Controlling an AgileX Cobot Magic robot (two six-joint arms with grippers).
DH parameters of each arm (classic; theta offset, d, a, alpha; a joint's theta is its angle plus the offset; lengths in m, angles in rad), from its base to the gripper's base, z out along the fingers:
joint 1: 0 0.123 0 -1.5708
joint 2: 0.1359 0 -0.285 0
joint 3: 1.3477 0 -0.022 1.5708
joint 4: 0 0.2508 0 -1.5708
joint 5: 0 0 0.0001 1.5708
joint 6: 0 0.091 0 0
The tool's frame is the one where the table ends.
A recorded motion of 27 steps. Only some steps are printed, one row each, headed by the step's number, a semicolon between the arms.
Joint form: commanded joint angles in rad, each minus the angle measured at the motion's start. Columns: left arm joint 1, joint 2, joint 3, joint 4, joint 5, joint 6; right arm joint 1, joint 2, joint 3, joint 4, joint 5, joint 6.
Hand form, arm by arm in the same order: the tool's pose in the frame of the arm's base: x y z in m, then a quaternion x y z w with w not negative. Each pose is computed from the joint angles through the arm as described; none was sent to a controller.
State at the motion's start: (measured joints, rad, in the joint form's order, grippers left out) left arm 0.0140 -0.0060 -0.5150 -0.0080 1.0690 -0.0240; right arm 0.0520 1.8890 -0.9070 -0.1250 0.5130 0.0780
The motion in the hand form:
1: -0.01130 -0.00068 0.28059 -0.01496 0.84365 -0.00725 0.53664; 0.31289 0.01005 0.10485 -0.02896 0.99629 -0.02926 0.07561
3: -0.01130 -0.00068 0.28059 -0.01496 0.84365 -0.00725 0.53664; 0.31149 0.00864 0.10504 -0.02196 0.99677 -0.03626 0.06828
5: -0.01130 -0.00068 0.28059 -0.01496 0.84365 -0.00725 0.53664; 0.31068 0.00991 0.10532 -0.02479 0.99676 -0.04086 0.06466
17: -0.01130 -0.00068 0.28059 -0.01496 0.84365 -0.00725 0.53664; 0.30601 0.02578 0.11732 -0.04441 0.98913 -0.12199 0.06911
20: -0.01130 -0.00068 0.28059 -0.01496 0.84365 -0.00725 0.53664; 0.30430 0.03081 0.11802 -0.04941 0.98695 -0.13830 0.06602
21: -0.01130 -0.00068 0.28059 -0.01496 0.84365 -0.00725 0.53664; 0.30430 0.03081 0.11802 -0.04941 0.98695 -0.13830 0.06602
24: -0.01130 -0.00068 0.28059 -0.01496 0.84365 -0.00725 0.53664; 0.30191 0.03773 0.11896 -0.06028 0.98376 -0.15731 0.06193
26: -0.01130 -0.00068 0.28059 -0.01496 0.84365 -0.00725 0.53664; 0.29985 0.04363 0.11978 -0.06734 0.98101 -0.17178 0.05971
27: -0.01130 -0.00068 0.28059 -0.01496 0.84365 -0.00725 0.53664; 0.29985 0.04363 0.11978 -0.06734 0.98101 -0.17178 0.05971
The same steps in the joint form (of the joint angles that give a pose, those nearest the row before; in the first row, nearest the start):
1: -0.0030 -0.0220 0.0000 0.0010 -0.0010 -0.0010; -0.0020 0.0080 0.0010 0.0010 0.0070 0.0170
3: -0.0030 -0.0220 0.0000 0.0010 -0.0010 -0.0010; -0.0020 0.0070 0.0010 -0.0240 0.0250 0.0510
5: -0.0030 -0.0220 0.0000 0.0010 -0.0010 -0.0010; 0.0050 0.0060 0.0010 -0.0400 0.0350 0.0650
17: -0.0030 -0.0220 0.0000 0.0010 -0.0010 -0.0010; 0.1080 -0.0270 0.0030 -0.3200 0.1230 0.3440
20: -0.0030 -0.0220 0.0000 0.0010 -0.0010 -0.0010; 0.1350 -0.0270 0.0030 -0.3630 0.1500 0.3910
21: -0.0030 -0.0220 0.0000 0.0010 -0.0010 -0.0010; 0.1350 -0.0270 0.0030 -0.3630 0.1500 0.3910
24: -0.0030 -0.0220 0.0000 0.0010 -0.0010 -0.0010; 0.1700 -0.0270 0.0030 -0.4070 0.1840 0.4330
26: -0.0030 -0.0220 0.0000 0.0010 -0.0010 -0.0010; 0.1990 -0.0270 0.0030 -0.4380 0.2110 0.4670
27: -0.0030 -0.0220 0.0000 0.0010 -0.0010 -0.0010; 0.1990 -0.0270 0.0030 -0.4380 0.2110 0.4670

